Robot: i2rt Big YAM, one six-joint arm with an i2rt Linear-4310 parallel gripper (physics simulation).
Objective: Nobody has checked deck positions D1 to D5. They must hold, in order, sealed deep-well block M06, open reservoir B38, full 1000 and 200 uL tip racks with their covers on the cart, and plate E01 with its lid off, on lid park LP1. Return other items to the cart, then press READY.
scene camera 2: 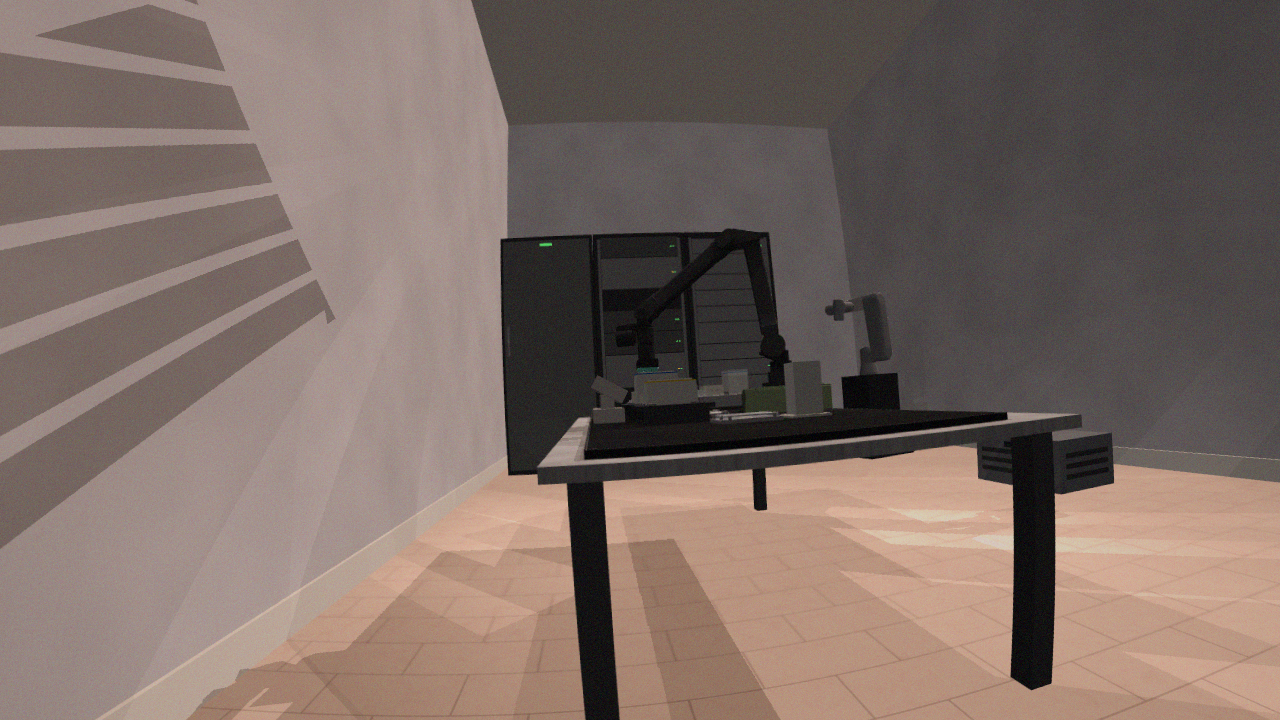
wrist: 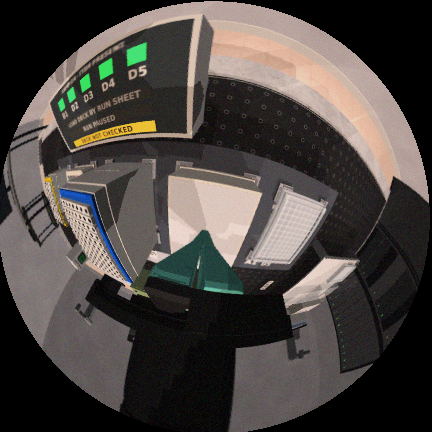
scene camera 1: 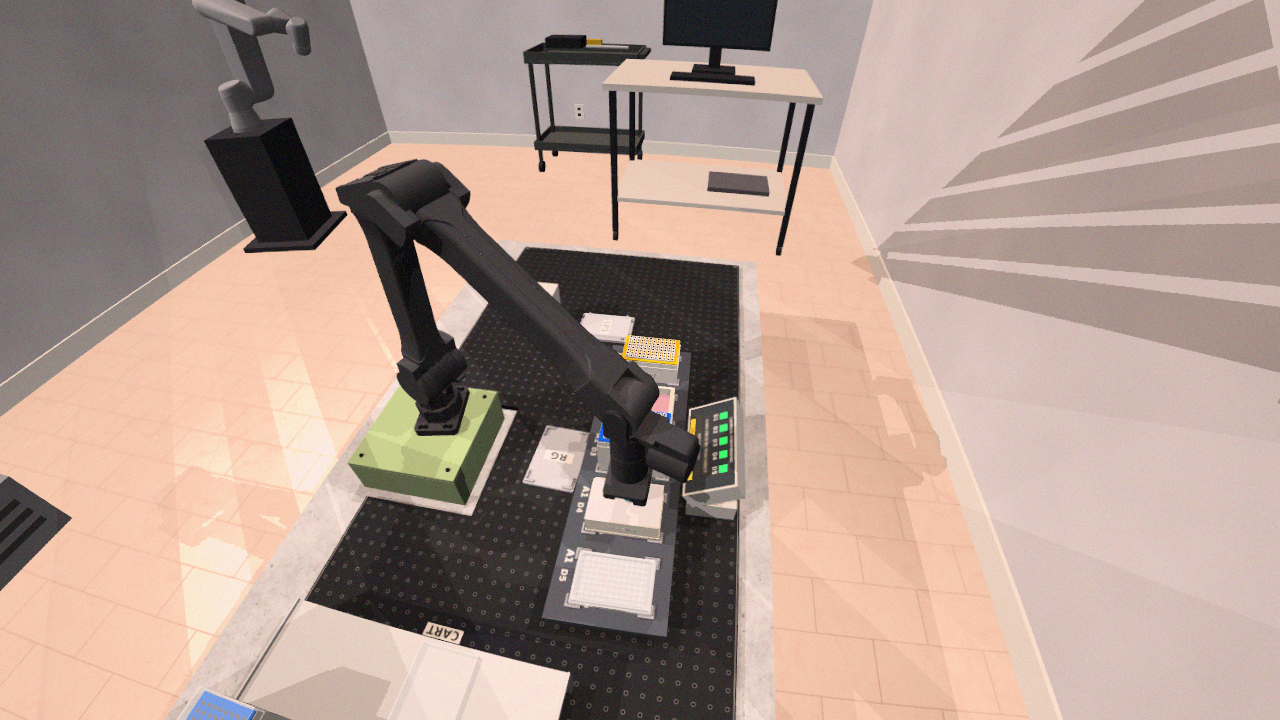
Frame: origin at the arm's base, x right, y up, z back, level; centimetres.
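Seen in the pictures: gripper, between the fingertips: (wrist: 203, 234) (scene camera 1: 630, 500); arm's base, origin of its link: (scene camera 2: 782, 386) (scene camera 1: 444, 412).
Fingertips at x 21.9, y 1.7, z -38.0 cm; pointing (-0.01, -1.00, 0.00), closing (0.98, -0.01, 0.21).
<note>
Offsets run from my fingertips to a thing's top centre. "spot": to the spot under its first point. Level surfaces: height alone.
My gripper (wrist: 203, 234) is shut and empty, its green fingertips together over the pale flat-topped block @(dx +0.0, dy -0.3, dz +0.8 cm) (scene camera 1: 604, 514) (wrist: 215, 210) at D4; whether they touch it is unclear. A white plate with a well grid @(dx +12.2, dy -3.0, dz +2.9 cm) (scene camera 1: 613, 582) (wrist: 292, 227) lies at D5. A blue-edged tip rack @(dx -12.2, dy +5.3, dz -1.3 cm) (scene camera 1: 603, 435) (wrist: 87, 232) stands on D4's other side, partly behind the arm in scene camera 1. Beyond it are a pink-topped item @(dx -24.4, dy -1.3, dz -3.4 cm) (scene camera 1: 663, 402) and a yellow-edged tip rack @(dx -36.7, dy +2.0, dz -5.6 cm) (scene camera 1: 651, 349) (wrist: 55, 200). The panel @(spot: dx -8.7, dy +2.6, dz -15.3 cm) (scene camera 1: 713, 447) (wrist: 170, 90) shows lamps D1 to D5 green, "RUN PAUSED" and "DECK NOT CHECKED".
A white LP1 park @(spot: dx -56.5, dy -7.5, dz +4.5 cm) (scene camera 1: 608, 325) lies beyond the deck row. A white RG pad @(dx -15.3, dy -7.8, dz +14.3 cm) (scene camera 1: 554, 461) lies between the deck and the arm's green base (scene camera 1: 425, 456). The cart surface @(dy -3.3 cm) (scene camera 1: 331, 667) is at the near end, with a blue-topped item @(spot: dx +32.0, dy +6.1, dz +51.1 cm) (scene camera 1: 219, 705) at its corner.
</note>
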